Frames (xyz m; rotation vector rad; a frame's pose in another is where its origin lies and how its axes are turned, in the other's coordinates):
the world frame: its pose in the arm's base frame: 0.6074 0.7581 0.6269 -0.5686 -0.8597 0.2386
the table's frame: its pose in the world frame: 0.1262 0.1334 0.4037 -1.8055 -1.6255 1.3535
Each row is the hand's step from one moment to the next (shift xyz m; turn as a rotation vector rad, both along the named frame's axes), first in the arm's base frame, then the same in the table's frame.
Working: the arm's base frame: its pose in the table's frame: -0.0155 -0.1552 1.4072 -1.9319 -1.3553 0.8664

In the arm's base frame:
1: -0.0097 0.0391 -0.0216 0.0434 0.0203 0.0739
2: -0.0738 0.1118 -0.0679 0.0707 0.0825 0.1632
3: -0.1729 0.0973 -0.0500 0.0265 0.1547 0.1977
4: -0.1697 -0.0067 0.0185 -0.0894 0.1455 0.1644
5: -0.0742 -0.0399 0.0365 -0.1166 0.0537 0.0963
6: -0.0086 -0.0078 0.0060 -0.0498 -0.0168 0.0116
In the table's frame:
1: 0.0361 -0.0228 -0.0164 -0.0365 0.0441 -0.0670
2: 0.0961 -0.1098 -0.0357 -0.0664 0.0627 -0.1735
3: 0.0482 -0.1979 -0.0188 -0.0658 0.0041 -0.2437
4: -0.0624 -0.1575 0.0219 -0.0744 -0.1074 -0.1978
5: -0.0701 -0.0551 0.0218 -0.0775 -0.1151 -0.0806
6: -0.0113 -0.0053 0.0040 -0.0313 -0.0413 0.0144

